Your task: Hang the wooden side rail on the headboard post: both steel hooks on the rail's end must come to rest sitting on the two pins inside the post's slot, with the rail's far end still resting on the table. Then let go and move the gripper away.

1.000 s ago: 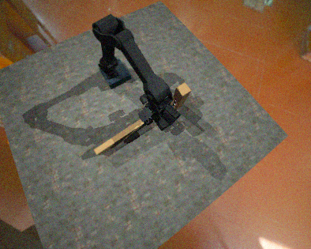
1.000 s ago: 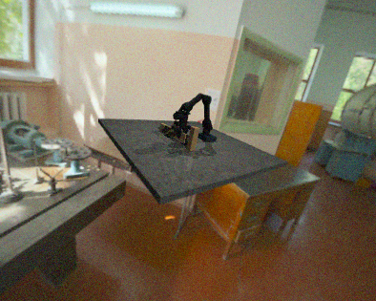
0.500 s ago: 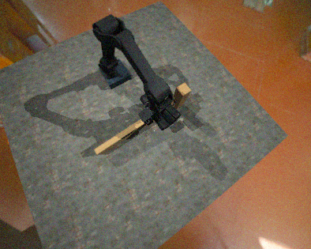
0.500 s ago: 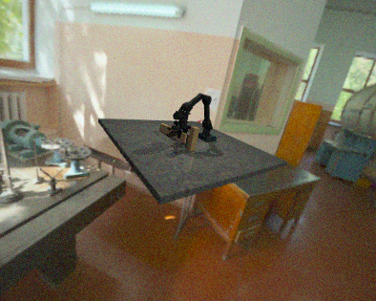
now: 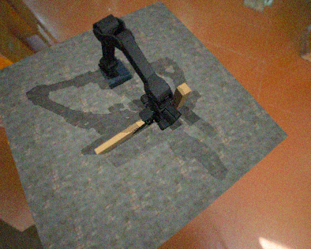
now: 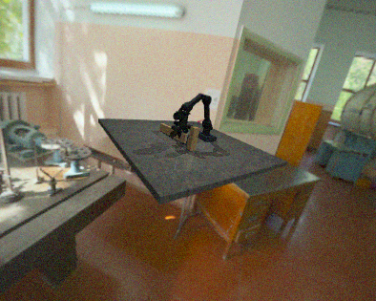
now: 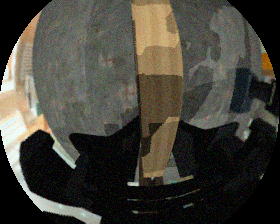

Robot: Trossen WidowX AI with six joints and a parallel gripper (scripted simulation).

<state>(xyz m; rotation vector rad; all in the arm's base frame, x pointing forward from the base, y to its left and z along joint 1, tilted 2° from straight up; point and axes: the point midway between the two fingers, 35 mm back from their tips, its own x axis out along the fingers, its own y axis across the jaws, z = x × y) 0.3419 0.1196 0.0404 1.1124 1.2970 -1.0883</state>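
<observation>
Now: the headboard post 20 mm behind my gripper tip, 140 mm to the left of it and 40 mm above it.
</observation>
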